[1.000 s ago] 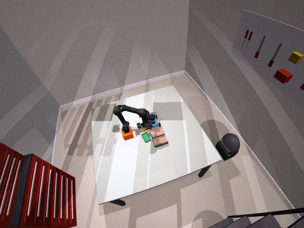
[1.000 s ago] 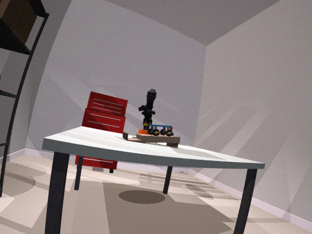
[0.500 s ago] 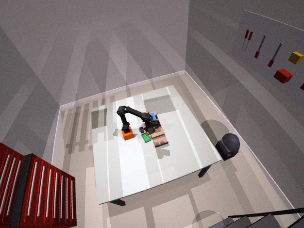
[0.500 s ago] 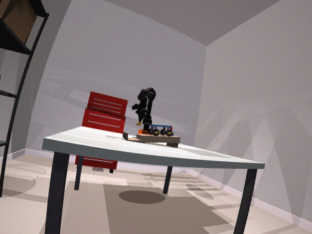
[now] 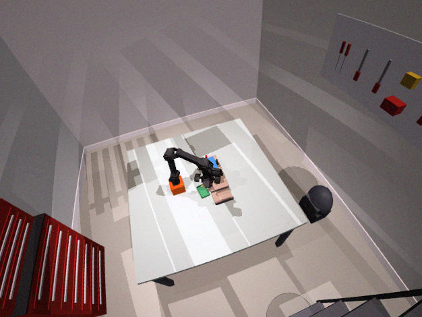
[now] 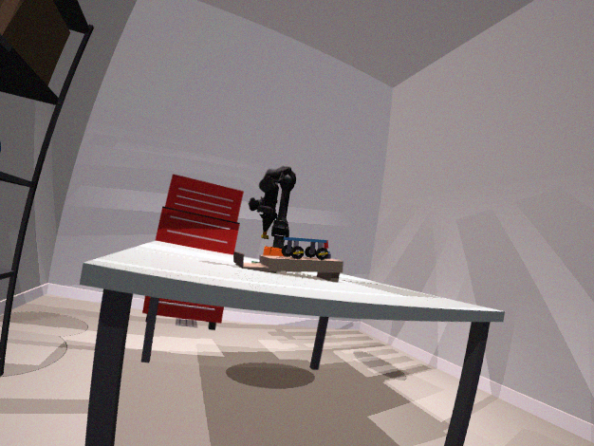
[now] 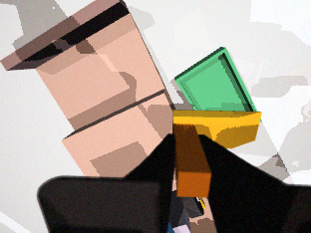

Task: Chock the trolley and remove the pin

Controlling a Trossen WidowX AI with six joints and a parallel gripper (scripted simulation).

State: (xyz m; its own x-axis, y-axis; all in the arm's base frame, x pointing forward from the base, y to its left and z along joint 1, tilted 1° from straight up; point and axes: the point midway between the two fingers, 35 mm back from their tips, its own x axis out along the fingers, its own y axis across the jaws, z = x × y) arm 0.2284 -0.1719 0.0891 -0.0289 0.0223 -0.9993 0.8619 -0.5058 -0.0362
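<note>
My gripper tip is now 270 mm to the right of the red-headed stop pin, 90 mm short of it and 20 mm above it. Also, from my gripper tip: blue-topped trolley 160 mm to the left, 100 mm ahead, 40 mm below; tan ramp 150 mm to the left, 110 mm below, 100 mm ahead; green tray 160 mm below, 50 mm to the left, 50 mm behind.
</note>
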